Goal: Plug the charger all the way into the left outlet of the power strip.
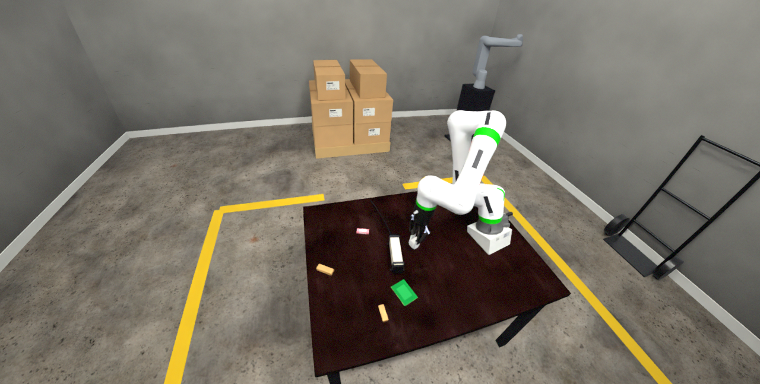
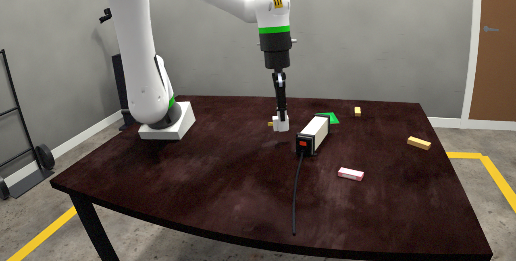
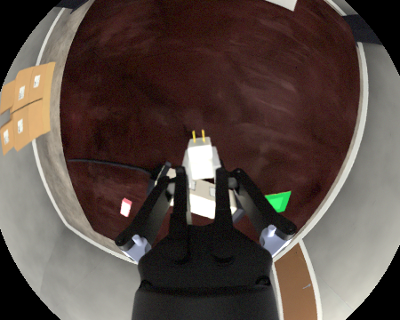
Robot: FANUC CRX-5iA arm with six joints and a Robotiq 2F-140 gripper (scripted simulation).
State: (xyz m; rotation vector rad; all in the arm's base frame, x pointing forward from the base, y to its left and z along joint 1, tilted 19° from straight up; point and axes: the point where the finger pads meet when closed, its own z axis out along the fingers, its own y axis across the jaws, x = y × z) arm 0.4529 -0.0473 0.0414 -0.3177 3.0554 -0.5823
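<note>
The white charger lies 1 cm behind my hand and 1 cm below it. Also, from my hand: power strip: 11 cm ahead, 5 cm below; flat piece: 14 cm ahead, 19 cm to the left, 8 cm below; red switch: 7 cm ahead, 10 cm to the right, 4 cm below.
</note>
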